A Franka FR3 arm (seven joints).
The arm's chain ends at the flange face. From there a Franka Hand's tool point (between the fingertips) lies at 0.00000 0.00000 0.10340 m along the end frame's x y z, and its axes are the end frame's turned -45 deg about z.
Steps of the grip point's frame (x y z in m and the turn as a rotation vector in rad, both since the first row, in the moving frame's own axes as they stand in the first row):
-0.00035 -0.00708 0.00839 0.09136 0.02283 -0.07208
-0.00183 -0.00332 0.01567 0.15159 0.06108 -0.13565
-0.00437 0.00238 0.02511 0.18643 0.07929 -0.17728
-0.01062 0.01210 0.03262 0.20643 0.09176 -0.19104
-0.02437 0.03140 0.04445 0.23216 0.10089 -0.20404
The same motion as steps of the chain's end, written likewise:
0.00005 0.00339 0.00885 0.08074 -0.04846 -0.07208
0.00398 0.01393 0.01705 0.15038 -0.06400 -0.13565
0.00804 0.02328 0.02722 0.18789 -0.07576 -0.17728
0.01138 0.03676 0.03524 0.21085 -0.08108 -0.19104
0.01686 0.06239 0.04773 0.23550 -0.09282 -0.20404

